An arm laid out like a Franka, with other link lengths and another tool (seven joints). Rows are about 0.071 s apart.
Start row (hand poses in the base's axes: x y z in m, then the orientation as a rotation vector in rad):
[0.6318 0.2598 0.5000 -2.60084 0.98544 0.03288]
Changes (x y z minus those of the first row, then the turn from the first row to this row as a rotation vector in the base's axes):
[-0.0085 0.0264 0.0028 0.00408 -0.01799 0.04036]
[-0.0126 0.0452 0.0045 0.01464 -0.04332 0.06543]
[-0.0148 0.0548 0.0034 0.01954 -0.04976 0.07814]
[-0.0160 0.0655 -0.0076 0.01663 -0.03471 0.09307]
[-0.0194 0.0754 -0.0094 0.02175 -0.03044 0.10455]
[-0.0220 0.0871 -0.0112 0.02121 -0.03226 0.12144]
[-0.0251 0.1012 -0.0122 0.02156 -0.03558 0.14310]
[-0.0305 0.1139 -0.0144 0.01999 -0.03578 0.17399]
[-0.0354 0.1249 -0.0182 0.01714 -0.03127 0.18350]
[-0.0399 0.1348 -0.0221 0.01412 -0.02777 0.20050]
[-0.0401 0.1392 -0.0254 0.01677 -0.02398 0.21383]
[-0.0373 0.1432 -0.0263 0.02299 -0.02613 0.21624]
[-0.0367 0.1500 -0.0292 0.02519 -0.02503 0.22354]
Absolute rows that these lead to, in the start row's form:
[0.6233 0.2862 0.5028 -2.61260 0.92571 0.02165]
[0.6192 0.3050 0.5045 -2.60845 0.88178 0.00030]
[0.6170 0.3146 0.5034 -2.60814 0.86187 -0.00242]
[0.6158 0.3253 0.4924 -2.62128 0.84818 0.01933]
[0.6124 0.3352 0.4906 -2.62271 0.83343 0.03019]
[0.6098 0.3469 0.4888 -2.63003 0.81080 0.03181]
[0.6067 0.3610 0.4878 -2.63796 0.78115 0.03310]
[0.6013 0.3737 0.4856 -2.65183 0.74065 0.03981]
[0.5964 0.3847 0.4818 -2.65933 0.73011 0.04666]
[0.5919 0.3946 0.4779 -2.66954 0.70927 0.05401]
[0.5917 0.3990 0.4746 -2.67305 0.69223 0.06351]
[0.5945 0.4030 0.4737 -2.66765 0.68713 0.06426]
[0.5951 0.4098 0.4708 -2.66857 0.67735 0.06854]

